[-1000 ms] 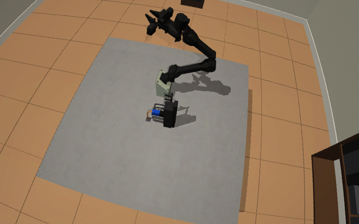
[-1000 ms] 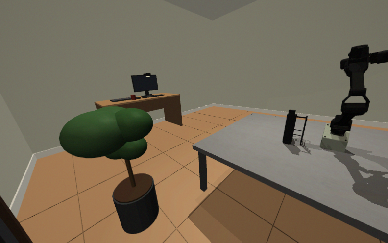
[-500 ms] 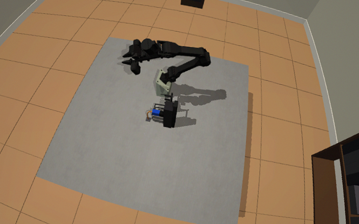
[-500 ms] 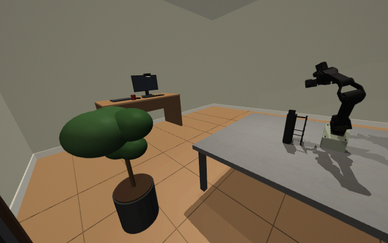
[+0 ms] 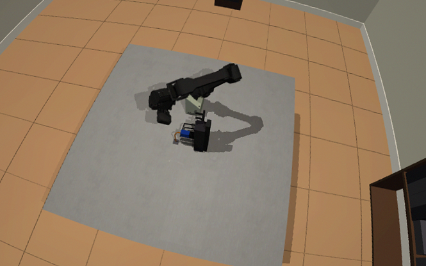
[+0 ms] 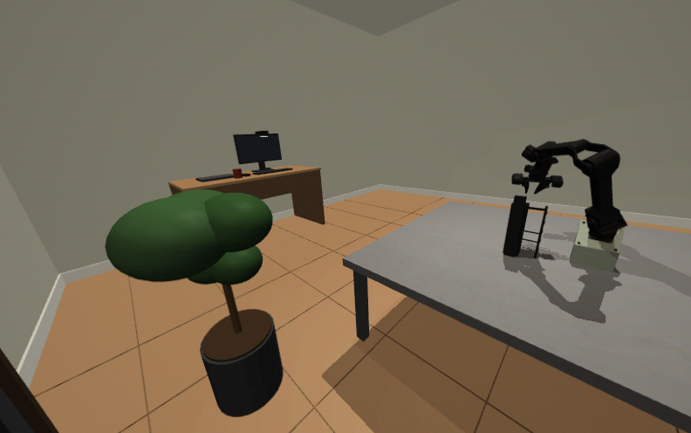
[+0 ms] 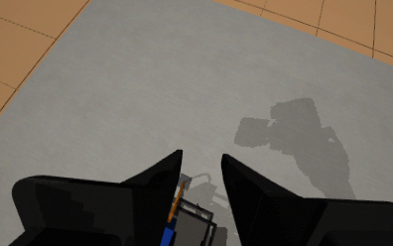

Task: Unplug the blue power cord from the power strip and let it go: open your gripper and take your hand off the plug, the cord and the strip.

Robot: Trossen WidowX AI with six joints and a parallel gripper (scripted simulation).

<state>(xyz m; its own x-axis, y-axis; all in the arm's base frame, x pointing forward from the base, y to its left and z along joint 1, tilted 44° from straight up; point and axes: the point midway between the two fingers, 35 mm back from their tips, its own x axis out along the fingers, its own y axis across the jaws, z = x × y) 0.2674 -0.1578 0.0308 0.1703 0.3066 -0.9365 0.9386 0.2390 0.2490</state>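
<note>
Now: gripper tip 10 mm past the blue plug, 160 mm to the right of it and 110 mm above it.
</note>
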